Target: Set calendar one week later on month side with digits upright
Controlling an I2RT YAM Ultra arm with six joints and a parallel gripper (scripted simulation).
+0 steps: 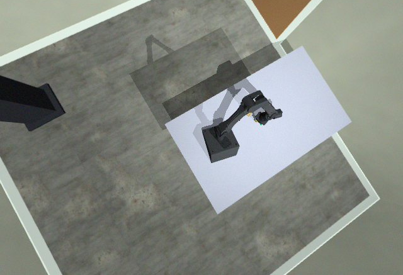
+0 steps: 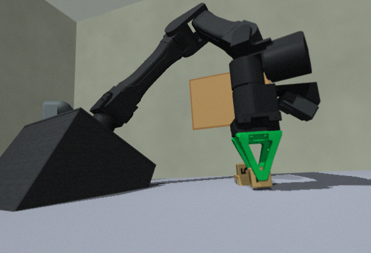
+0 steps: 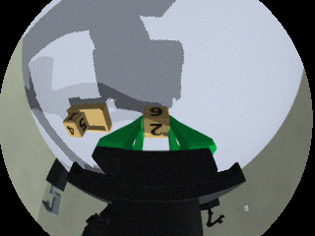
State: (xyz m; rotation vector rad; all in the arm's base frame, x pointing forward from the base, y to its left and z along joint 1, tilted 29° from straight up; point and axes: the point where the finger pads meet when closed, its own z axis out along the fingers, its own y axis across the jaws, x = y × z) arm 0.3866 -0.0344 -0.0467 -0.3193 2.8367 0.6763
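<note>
My hand is right at the wooden cube. The rest, counted from my hand: wooden tray (3 cm behind, 10 cm to the left, 1 cm below).
</note>
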